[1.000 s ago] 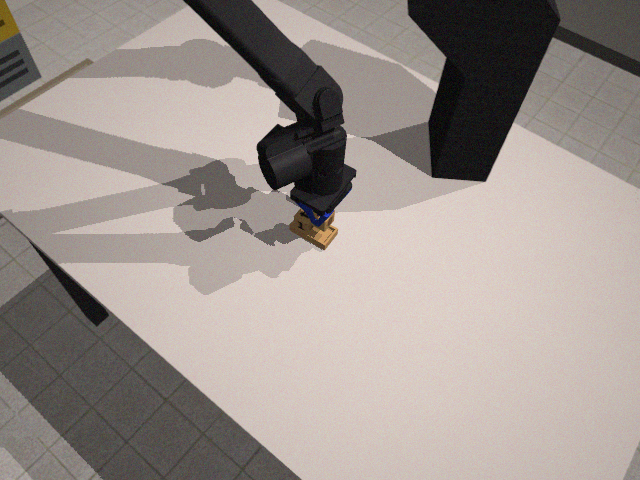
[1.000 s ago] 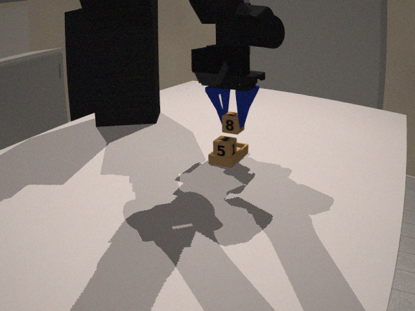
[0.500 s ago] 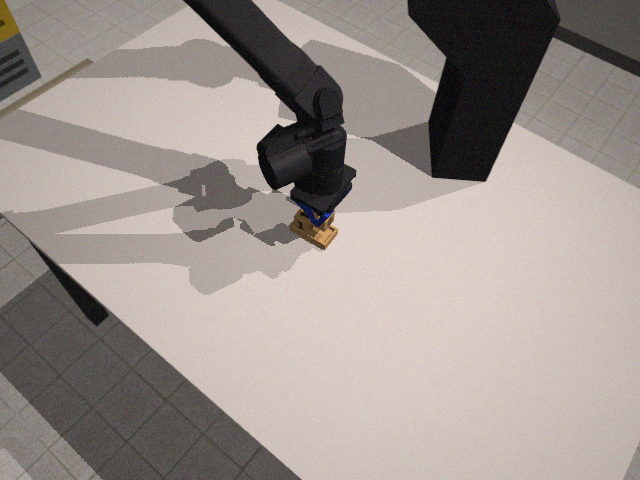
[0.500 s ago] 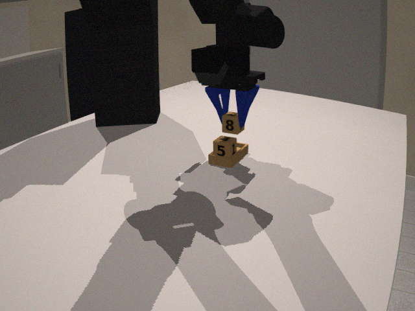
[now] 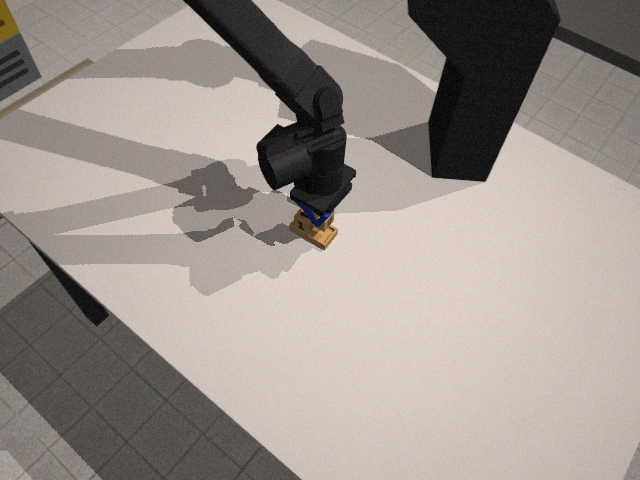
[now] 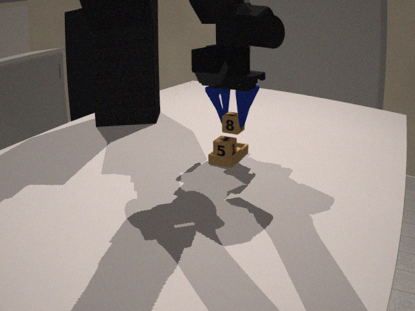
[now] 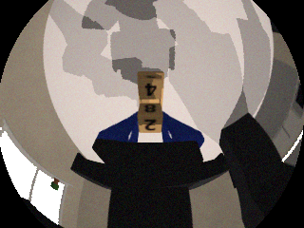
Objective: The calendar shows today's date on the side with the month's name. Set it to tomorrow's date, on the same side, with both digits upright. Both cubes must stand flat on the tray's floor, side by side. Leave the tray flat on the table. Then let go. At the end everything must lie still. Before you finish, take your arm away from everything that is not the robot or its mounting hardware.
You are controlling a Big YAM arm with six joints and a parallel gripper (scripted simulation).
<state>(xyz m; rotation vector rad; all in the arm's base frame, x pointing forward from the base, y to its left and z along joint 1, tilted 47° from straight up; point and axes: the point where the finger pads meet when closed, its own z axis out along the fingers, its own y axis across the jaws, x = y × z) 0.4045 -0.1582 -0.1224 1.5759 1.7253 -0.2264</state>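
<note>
The wooden digit cube lies right at my hand. Round my hand: wooden tray (6 cm below, 1 cm to the right).
</note>
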